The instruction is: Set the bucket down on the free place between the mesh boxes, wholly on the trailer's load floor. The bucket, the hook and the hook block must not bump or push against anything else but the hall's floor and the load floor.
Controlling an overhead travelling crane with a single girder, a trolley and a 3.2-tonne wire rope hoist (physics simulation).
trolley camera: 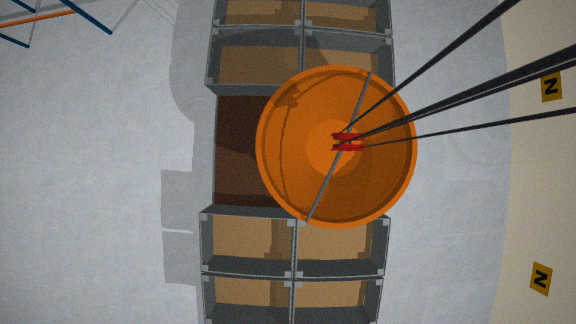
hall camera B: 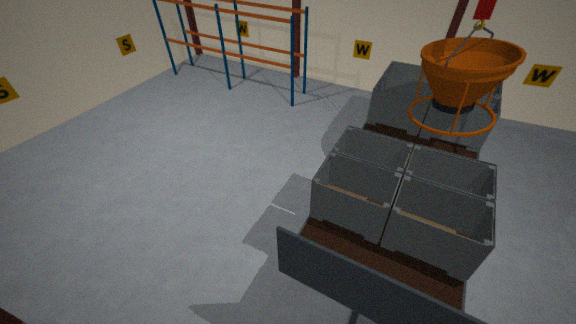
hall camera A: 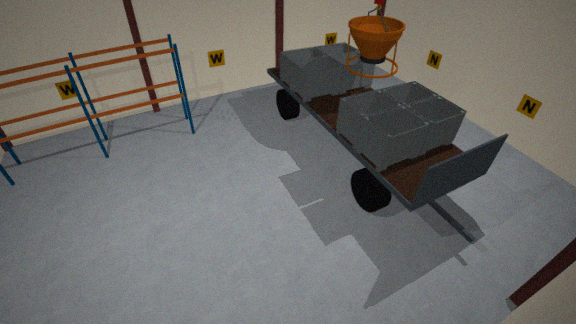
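The orange bucket point(hall camera A: 375, 44) point(hall camera B: 465, 75) point(trolley camera: 305, 150) hangs upright, high above the trailer. My hook point(hall camera A: 378, 7) point(hall camera B: 479, 25) is shut on the bucket's grey bail, below the red hook block point(hall camera A: 379, 2) point(hall camera B: 485, 9) point(trolley camera: 350, 136). In the trolley view the bucket covers the right part of the free place and overlaps corners of the mesh boxes point(hall camera A: 372, 127) point(hall camera B: 350, 207) point(trolley camera: 245, 265) on both sides. Its rim reaches right past their outer edge. Brown load floor point(hall camera A: 322, 106) point(trolley camera: 237, 122) shows left of it. The foot ring's height over the boxes is hard to judge.
Further mesh boxes point(hall camera A: 310, 75) point(hall camera B: 395, 100) point(trolley camera: 245, 90) stand at the trailer's far end. A grey headboard point(hall camera A: 462, 172) point(hall camera B: 350, 280) closes its near end. A blue and orange rack point(hall camera A: 86, 111) point(hall camera B: 292, 60) stands left of the trailer. Hall walls stand behind and to the right.
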